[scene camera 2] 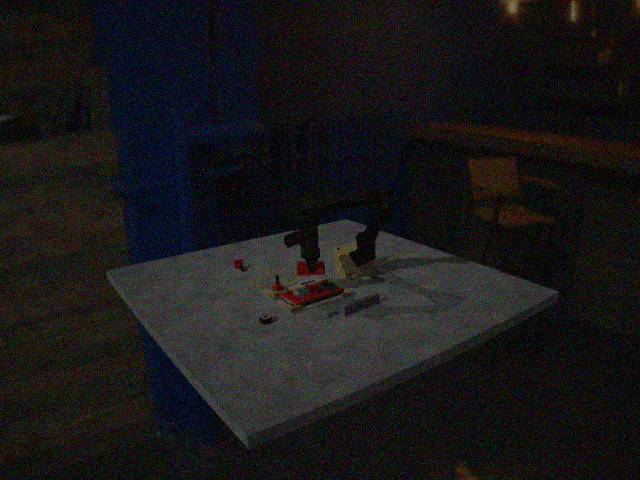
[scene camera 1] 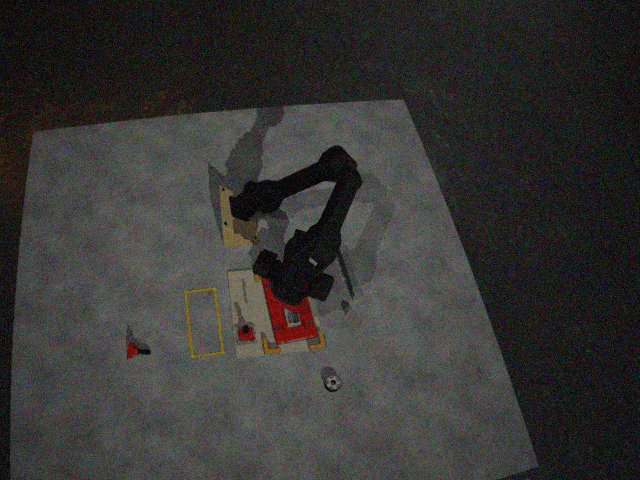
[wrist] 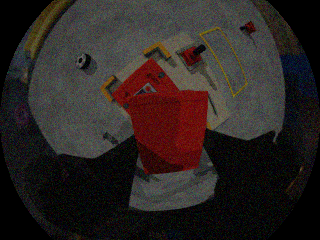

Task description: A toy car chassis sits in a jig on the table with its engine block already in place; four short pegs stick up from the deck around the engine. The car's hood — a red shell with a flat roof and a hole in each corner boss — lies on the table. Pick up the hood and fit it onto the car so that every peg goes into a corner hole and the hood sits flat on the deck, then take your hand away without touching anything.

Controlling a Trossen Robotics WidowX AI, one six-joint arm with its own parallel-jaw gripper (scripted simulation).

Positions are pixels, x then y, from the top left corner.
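I can see my gripper in scene camera 2 (310, 268). Scene camera 1 shows my gripper too, and so does the wrist view. On my gripper (scene camera 1: 275, 275) and (wrist: 237, 161) are one and the same spot.
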